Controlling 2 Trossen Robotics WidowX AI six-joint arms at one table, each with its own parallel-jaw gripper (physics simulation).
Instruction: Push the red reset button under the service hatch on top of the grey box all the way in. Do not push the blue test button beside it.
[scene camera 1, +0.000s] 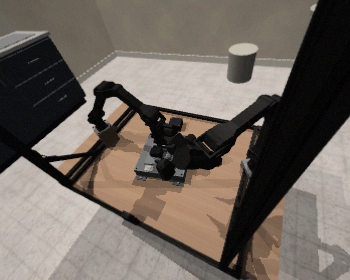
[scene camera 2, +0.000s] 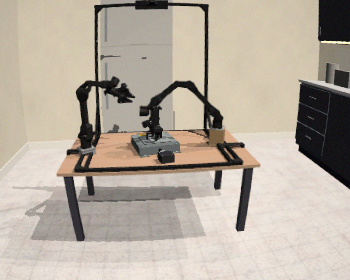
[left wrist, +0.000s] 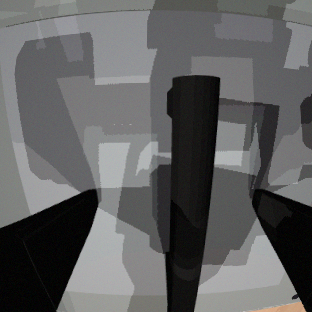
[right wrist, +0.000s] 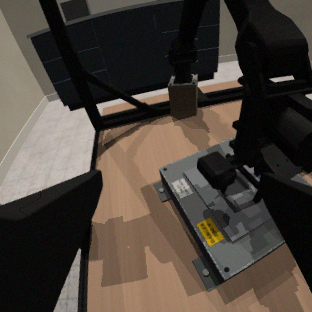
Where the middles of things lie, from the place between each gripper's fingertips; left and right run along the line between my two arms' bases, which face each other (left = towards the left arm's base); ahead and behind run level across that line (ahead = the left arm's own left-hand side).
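The service hatch (left wrist: 174, 120) has my left gripper 20 mm below it, and going by their middles, the hatch is the nearest to my left gripper of the things named here. From my left hand, the grey box (scene camera 1: 142, 170) is 60 mm ahead, 10 mm to the right and 30 mm below. By its middle, the box is nearer to my left gripper than to my right hand.
Counting from my right hand, I find the service hatch 12 cm to the left, 16 cm ahead and 22 cm below, and the grey box 11 cm to the left, 22 cm ahead and 27 cm below.
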